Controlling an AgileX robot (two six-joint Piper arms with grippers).
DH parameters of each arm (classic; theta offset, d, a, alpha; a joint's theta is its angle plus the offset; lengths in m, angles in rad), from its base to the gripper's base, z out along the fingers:
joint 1: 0 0.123 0 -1.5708
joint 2: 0.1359 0 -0.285 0
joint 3: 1.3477 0 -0.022 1.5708
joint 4: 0 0.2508 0 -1.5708
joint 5: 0 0 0.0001 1.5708
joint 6: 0 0.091 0 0
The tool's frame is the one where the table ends.
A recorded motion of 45 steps. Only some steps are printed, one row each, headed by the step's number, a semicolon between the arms.
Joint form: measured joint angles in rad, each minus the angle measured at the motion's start. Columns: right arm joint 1, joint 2, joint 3, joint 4, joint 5, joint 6; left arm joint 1, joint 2, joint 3, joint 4, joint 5, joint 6.
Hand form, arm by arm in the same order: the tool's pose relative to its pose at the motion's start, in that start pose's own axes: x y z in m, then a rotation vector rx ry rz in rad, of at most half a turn. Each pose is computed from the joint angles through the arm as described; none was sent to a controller.
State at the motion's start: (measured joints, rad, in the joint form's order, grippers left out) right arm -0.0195 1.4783 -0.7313 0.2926 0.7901 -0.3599; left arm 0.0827 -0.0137 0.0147 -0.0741 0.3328 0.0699
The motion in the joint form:
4: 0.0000 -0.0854 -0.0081 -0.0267 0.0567 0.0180; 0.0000 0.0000 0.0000 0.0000 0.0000 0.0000
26: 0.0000 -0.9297 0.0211 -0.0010 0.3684 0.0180; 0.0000 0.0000 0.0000 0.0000 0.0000 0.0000
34: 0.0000 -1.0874 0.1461 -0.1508 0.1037 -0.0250; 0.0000 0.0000 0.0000 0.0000 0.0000 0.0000
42: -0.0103 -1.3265 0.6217 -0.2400 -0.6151 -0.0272; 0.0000 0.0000 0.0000 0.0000 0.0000 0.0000
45: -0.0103 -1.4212 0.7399 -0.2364 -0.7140 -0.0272; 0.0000 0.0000 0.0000 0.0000 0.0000 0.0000
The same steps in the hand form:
4: 0.0059 0.0047 -0.0215 0.0132 -0.0305 -0.0190; 0.0000 0.0000 0.0000 0.0000 0.0000 0.0000
26: 0.1367 0.0585 -0.1522 0.0388 -0.5221 -0.1948; 0.0000 0.0000 0.0000 0.0000 0.0000 0.0000
34: 0.1498 0.0444 -0.1443 0.2685 -0.7725 -0.2661; 0.0000 0.0000 0.0000 0.0000 0.0000 0.0000
42: 0.1612 0.0198 -0.0682 0.4844 -1.2172 -0.2894; 0.0000 0.0000 0.0000 0.0000 0.0000 0.0000
45: 0.1705 0.0158 -0.0445 0.5008 -1.2914 -0.2876; 0.0000 0.0000 0.0000 0.0000 0.0000 0.0000

